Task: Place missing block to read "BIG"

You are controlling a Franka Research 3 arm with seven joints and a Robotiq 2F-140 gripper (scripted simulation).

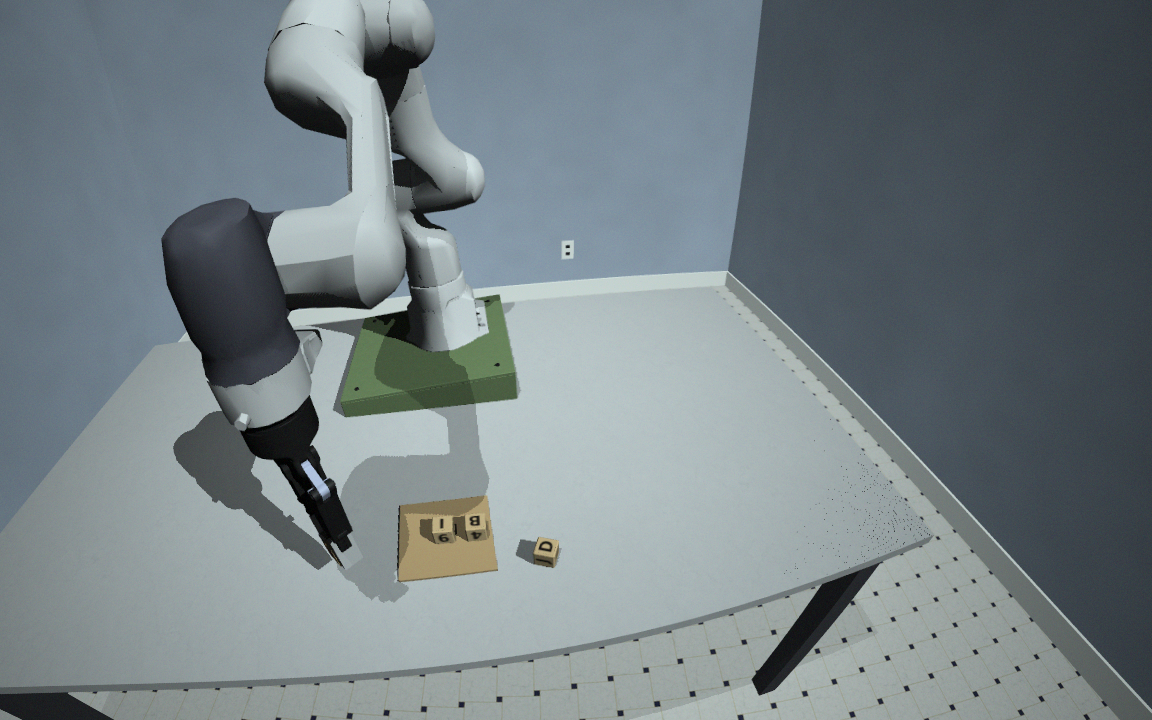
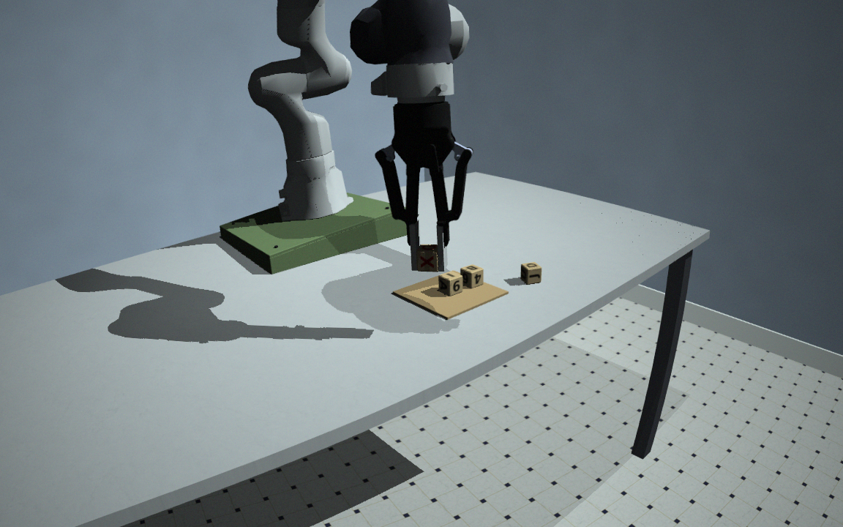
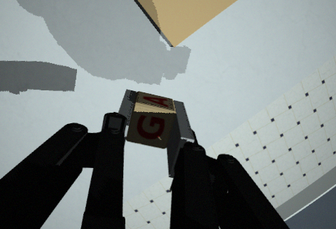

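Now: hand 10 cm past the I block, 10 cm to the right of it and 12 cm above it. Also, from my hand: tan mat 10 cm behind, 10 cm to the left, 13 cm below; B block 11 cm behind, 15 cm to the left, 12 cm below; G block 2 cm below.
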